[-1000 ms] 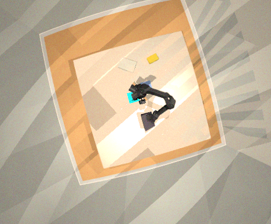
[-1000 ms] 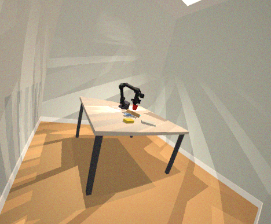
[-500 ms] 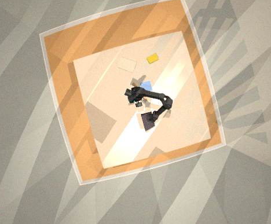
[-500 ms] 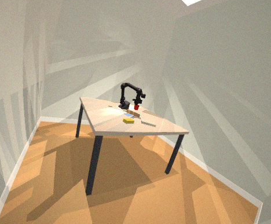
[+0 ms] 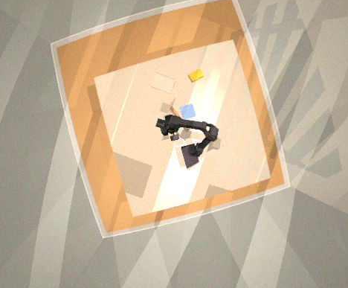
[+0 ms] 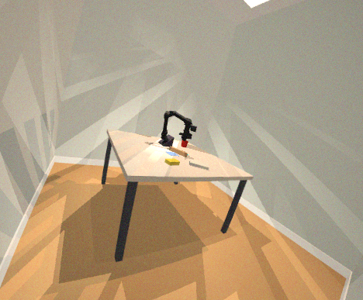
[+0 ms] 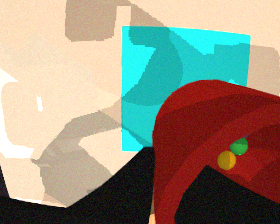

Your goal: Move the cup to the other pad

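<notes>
Right now my gripper tip is 4 cm short of the yellow marble, 2 cm to the left of it and 2 cm above it. Round my gripper tip: blue marble (5 cm ahead, 2 cm below); then green marble (5 cm ahead, 2 cm below, 1 cm to the right); then red cup (3 cm ahead).
</notes>
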